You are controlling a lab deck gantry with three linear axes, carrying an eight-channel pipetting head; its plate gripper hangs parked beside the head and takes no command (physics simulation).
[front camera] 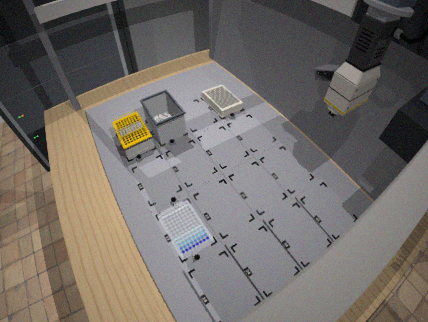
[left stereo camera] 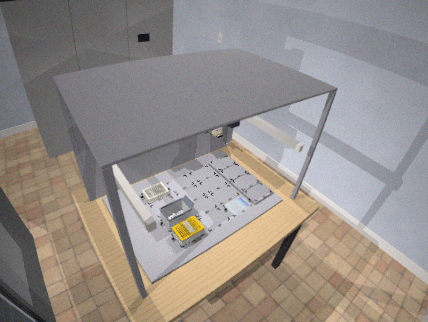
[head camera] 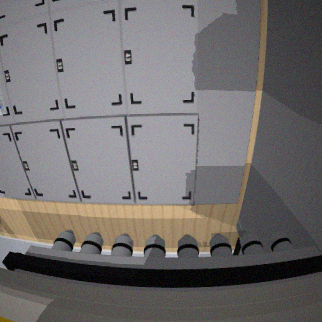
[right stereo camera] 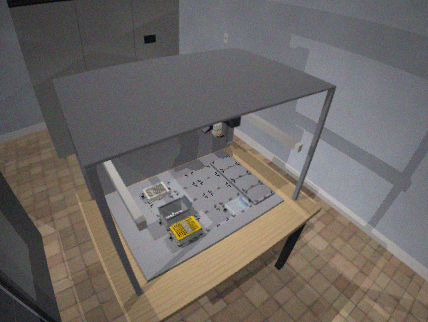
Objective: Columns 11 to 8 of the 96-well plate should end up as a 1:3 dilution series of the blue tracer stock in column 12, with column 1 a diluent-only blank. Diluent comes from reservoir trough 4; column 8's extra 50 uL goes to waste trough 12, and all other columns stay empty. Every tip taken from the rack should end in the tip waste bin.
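The pipetting head (front camera: 352,87) (left stereo camera: 216,132) (right stereo camera: 217,129) hangs high over the far right side. Its eight nozzles (head camera: 155,245) show bare, without tips. The 96-well plate (front camera: 185,225) (left stereo camera: 236,205) (right stereo camera: 236,205) lies near the deck's front edge, with deep blue in its end column and paler blue columns beside it. Other wells are too small to read. The yellow tip rack (front camera: 135,140) has pale tips across its middle. The grey waste bin (front camera: 175,129) holds white tips. The cream reservoir (front camera: 222,100) (left stereo camera: 156,191) (right stereo camera: 156,191) stands beyond it. The parked plate gripper's fingers cannot be made out.
A dark block (front camera: 410,130) hangs right of the head. The wooden table border (front camera: 75,225) (head camera: 125,220) surrounds the marked deck. Enclosure posts (left stereo camera: 312,145) (right stereo camera: 315,145) stand at the corners, and a roof (left stereo camera: 195,95) (right stereo camera: 195,95) covers the deck.
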